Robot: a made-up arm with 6 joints.
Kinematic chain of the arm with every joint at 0, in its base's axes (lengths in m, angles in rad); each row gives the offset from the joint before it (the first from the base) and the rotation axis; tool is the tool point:
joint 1: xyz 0 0 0.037 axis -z
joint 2: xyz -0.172 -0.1 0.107 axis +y
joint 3: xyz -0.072 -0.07 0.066 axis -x
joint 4: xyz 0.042 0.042 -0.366 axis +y
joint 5: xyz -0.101 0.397 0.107 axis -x
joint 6: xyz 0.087 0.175 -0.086 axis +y
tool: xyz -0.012 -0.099 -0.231
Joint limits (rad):
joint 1: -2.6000..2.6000
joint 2: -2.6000..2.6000
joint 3: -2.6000..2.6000
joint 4: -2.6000..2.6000
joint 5: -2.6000..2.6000
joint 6: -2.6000..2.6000
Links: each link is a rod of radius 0.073 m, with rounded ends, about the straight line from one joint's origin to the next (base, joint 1, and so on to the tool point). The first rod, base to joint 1, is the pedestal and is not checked.
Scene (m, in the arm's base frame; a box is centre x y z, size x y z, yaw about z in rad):
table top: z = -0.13
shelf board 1: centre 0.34 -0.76 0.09 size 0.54 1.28 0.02 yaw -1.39
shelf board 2: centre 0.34 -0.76 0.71 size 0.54 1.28 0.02 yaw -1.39
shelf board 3: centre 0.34 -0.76 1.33 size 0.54 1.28 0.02 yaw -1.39
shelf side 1: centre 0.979 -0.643 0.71 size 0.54 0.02 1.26 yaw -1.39
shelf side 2: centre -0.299 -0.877 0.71 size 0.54 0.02 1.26 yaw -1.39
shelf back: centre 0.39 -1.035 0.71 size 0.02 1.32 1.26 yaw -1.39
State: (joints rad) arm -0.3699 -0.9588 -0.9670 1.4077 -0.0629 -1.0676
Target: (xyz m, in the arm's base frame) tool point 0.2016 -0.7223 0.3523
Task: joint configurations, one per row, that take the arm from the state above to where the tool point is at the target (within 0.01 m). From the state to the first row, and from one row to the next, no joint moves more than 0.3 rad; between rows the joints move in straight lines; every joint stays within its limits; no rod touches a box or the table.
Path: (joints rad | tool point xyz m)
1: -0.1856 -0.7009 -1.1048 1.2579 -0.2164 -1.2531 | -0.4740 0.5083 0.3684
2: -0.0013 -0.4431 -1.2426 1.1081 -0.3698 -1.4387 | -0.2797 0.5299 0.5527
3: 0.1830 -0.1852 -1.3803 0.9583 -0.5233 -1.6242 | -0.0356 0.4416 0.6719
4: 0.3673 0.0727 -1.5181 0.8086 -0.6767 -1.8098 | 0.1741 0.2477 0.6951
5: 0.5516 0.3305 -1.6559 0.6588 -0.8302 -1.9953 | 0.2773 0.0034 0.6247
6: 0.7359 0.5884 -1.7937 0.5090 -0.9836 -2.1808 | 0.2514 -0.2119 0.4944
7: 0.9202 0.8463 -1.9314 0.3592 -1.1371 -2.3664 | 0.1312 -0.3372 0.3523
8: 0.8635 0.9243 -2.0986 0.4854 -1.0256 -2.0956 | 0.1817 -0.4405 0.3341
9: 0.8068 1.0023 -2.2657 0.6115 -0.9141 -1.8249 | 0.2177 -0.5393 0.3305
10: 0.7500 1.0804 -2.4329 0.7377 -0.8026 -1.5541 | 0.2269 -0.6346 0.3383
11: 0.6933 1.1584 -2.6000 0.8638 -0.6911 -1.2834 | 0.2016 -0.7223 0.3523

